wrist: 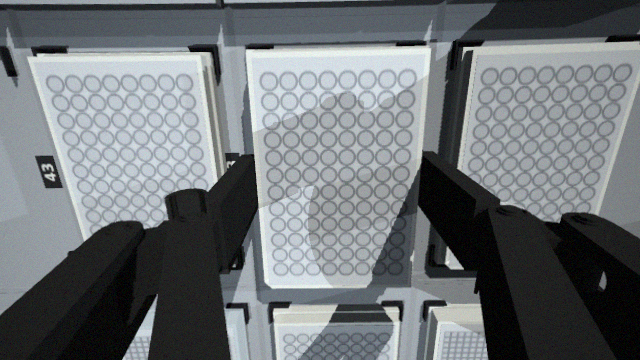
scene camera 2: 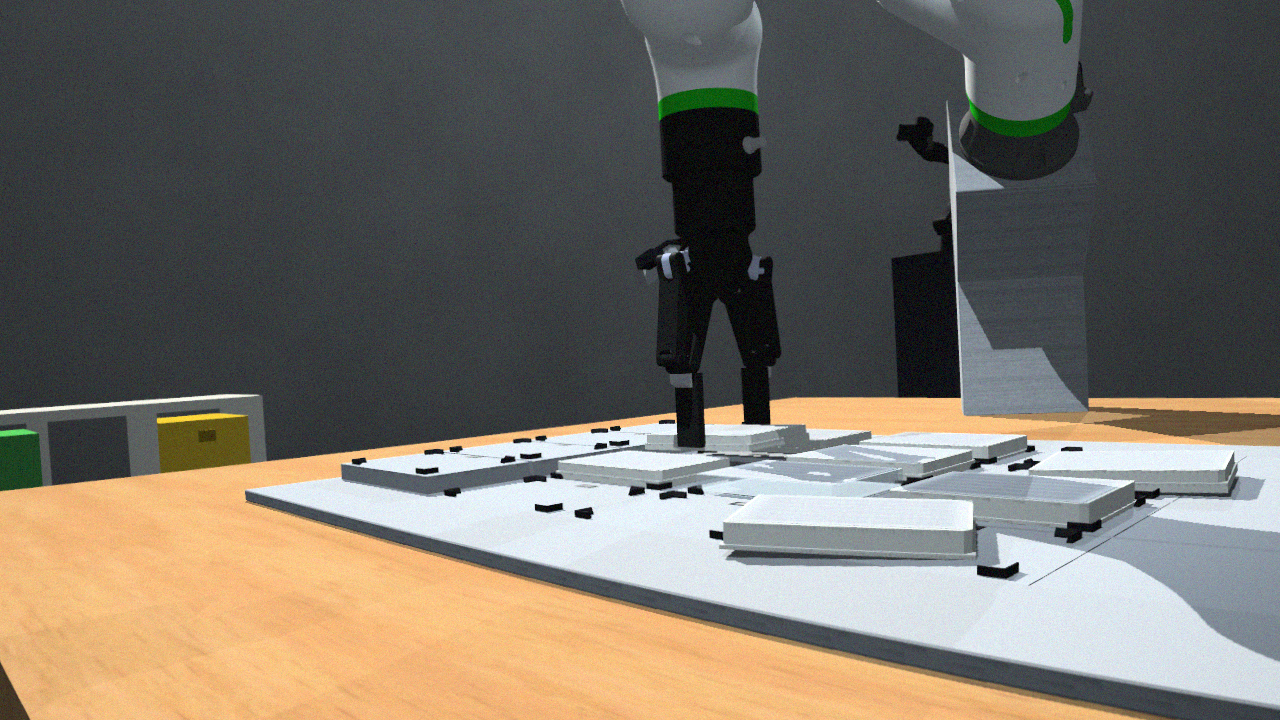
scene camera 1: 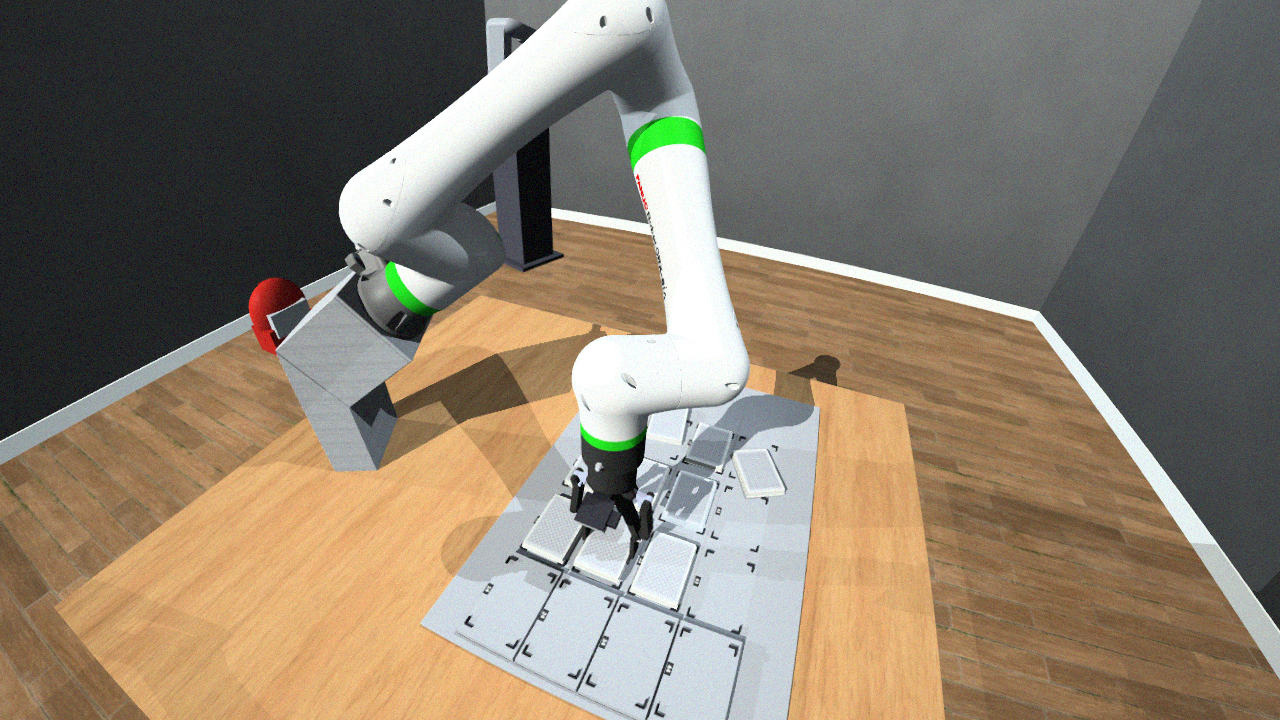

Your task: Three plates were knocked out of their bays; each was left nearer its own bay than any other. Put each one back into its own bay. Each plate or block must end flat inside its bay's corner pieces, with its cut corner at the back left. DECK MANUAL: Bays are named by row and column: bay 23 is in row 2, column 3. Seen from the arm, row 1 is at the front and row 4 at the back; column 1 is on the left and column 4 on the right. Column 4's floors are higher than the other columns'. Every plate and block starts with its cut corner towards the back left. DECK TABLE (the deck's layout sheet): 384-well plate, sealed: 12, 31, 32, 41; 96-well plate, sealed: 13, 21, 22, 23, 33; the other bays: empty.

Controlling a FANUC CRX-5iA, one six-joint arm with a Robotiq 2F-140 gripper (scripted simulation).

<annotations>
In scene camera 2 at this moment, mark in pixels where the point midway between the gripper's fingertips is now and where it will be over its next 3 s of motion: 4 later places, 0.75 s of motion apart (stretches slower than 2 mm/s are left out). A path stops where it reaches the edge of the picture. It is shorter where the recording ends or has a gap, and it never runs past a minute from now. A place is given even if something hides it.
My gripper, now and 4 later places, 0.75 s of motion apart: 726,441; 726,447; 726,451; 726,450; 725,423
</annotations>
